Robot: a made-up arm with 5 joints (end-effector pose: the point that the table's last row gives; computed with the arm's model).
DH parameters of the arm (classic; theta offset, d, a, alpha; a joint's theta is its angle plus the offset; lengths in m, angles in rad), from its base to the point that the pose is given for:
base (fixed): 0.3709 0 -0.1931 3.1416
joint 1: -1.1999 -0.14 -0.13 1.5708
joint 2: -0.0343 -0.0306 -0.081 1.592
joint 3: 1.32 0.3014 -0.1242 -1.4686
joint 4: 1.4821 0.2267 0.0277 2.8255
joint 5: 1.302 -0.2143 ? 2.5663
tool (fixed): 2.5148 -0.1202 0 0
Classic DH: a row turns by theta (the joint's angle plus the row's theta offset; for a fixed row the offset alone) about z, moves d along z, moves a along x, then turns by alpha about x.
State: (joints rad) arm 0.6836 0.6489 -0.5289 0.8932 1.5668
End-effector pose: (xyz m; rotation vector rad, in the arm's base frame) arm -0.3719 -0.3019 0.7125 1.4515 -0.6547 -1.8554
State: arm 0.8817 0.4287 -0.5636 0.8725 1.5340
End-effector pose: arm -0.5141 -0.3247 0.6608 1.6999 -0.8051 -1.9873
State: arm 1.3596 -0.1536 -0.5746 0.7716 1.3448
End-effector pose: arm -0.8246 -0.1867 0.4187 -2.1391 1.1592 1.7058
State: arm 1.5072 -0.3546 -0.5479 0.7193 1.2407
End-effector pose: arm -0.8791 -0.1024 0.3098 -2.1593 1.2360 1.4065
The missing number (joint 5, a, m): -0.0539
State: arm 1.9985 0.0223 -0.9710 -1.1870 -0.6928
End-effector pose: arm -0.5439 0.3374 0.4799 -1.0104 2.2694 0.8959
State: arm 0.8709 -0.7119 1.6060 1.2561 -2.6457
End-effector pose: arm -0.1322 -0.5884 0.3559 1.0638 1.3477 -1.7319
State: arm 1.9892 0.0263 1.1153 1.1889 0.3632
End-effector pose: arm -0.6074 -0.2742 0.5616 1.4582 -0.5804 -0.2017
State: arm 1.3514 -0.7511 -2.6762 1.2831 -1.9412
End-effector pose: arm -0.3742 0.0580 0.5214 0.1159 -0.1527 -1.4947
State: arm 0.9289 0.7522 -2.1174 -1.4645 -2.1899
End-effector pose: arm -0.1682 0.2699 0.3546 -0.5421 -2.1083 -0.5912
